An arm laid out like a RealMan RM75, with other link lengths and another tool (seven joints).
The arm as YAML. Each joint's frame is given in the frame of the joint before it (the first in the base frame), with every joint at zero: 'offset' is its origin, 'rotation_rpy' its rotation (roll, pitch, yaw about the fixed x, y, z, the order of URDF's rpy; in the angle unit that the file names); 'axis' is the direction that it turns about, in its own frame. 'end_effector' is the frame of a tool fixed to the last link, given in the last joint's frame.
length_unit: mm
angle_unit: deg
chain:
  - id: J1
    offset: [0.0, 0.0, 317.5]
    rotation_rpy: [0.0, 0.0, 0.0]
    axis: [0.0, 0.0, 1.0]
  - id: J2
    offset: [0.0, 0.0, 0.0]
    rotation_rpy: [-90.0, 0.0, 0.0]
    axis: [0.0, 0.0, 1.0]
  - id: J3
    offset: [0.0, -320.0, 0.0]
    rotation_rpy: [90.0, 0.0, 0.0]
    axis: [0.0, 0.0, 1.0]
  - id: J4
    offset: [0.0, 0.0, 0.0]
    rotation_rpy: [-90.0, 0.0, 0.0]
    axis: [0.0, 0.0, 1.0]
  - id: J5
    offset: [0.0, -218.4, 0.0]
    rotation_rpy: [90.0, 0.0, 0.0]
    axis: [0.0, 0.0, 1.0]
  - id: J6
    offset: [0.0, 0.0, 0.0]
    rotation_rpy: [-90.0, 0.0, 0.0]
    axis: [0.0, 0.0, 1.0]
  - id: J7
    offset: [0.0, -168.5, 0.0]
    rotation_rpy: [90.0, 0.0, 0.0]
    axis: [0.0, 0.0, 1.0]
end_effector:
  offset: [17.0, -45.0, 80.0]
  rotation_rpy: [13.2, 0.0, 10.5]
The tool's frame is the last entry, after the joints.
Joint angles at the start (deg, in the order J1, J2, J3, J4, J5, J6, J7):
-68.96 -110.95 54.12 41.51 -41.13 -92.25 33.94
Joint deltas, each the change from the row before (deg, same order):
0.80 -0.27 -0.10 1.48 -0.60 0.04 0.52
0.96 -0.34 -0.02 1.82 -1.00 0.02 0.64
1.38 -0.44 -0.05 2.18 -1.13 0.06 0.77
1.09 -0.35 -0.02 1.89 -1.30 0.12 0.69
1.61 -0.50 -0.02 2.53 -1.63 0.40 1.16
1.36 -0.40 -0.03 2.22 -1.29 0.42 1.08
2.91 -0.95 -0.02 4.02 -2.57 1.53 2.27
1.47 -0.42 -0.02 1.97 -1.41 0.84 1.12
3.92 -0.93 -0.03 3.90 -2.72 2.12 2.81
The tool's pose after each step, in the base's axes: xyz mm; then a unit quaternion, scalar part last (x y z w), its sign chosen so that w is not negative. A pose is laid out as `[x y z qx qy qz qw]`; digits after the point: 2 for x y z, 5 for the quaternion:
[-113.86 556.79 -13.87 -0.94079 -0.28258 0.07462 0.17174]
[-110.64 557.07 -12.30 -0.94333 -0.27518 0.06190 0.17482]
[-109.11 556.79 -10.30 -0.94547 -0.26806 0.04730 0.17889]
[-105.38 556.69 -8.23 -0.94757 -0.26056 0.03204 0.18216]
[-101.76 556.88 -4.91 -0.94972 -0.24943 0.01188 0.18887]
[-98.59 557.41 -0.98 -0.95104 -0.23847 -0.00487 0.19654]
[-94.53 558.50 6.23 -0.95095 -0.21938 -0.03881 0.21461]
[-92.34 558.95 11.01 -0.94986 -0.21016 -0.05638 0.22453]
[-97.03 558.64 21.99 -0.94428 -0.19521 -0.08914 0.24955]

